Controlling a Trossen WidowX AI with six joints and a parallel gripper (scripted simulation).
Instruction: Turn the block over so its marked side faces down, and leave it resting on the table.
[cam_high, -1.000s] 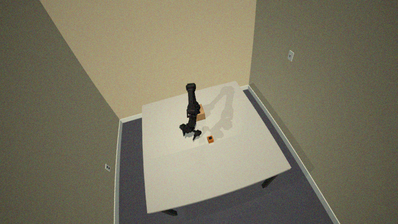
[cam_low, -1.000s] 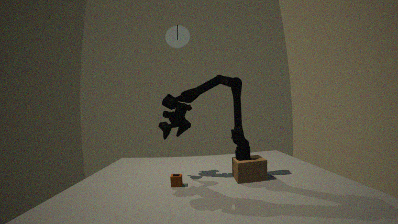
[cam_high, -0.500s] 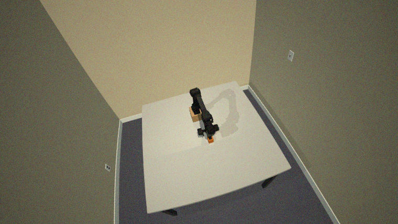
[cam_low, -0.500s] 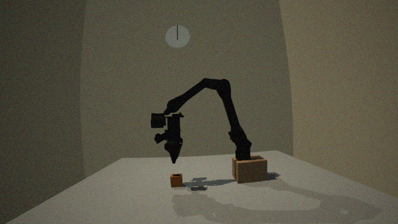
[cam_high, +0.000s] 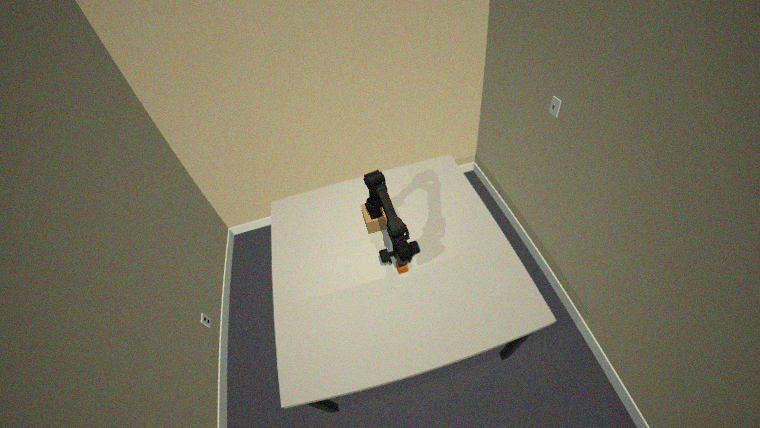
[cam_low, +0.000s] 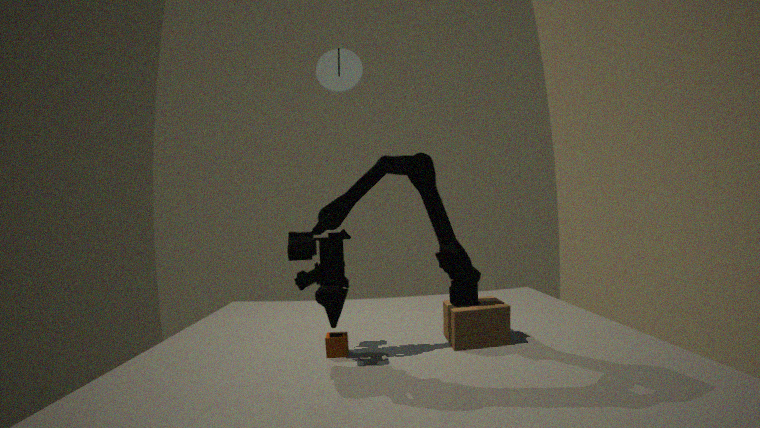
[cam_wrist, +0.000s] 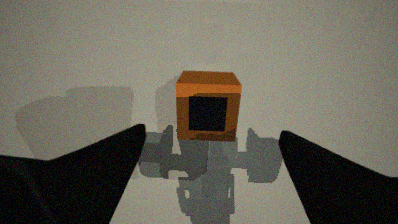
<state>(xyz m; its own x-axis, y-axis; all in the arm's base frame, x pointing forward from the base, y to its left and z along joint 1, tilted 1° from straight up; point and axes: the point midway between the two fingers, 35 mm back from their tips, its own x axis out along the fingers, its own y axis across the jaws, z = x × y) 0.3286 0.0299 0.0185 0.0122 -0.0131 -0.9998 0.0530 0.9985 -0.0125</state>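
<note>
Right now my gripper tip is 40 mm above the orange block.
</note>
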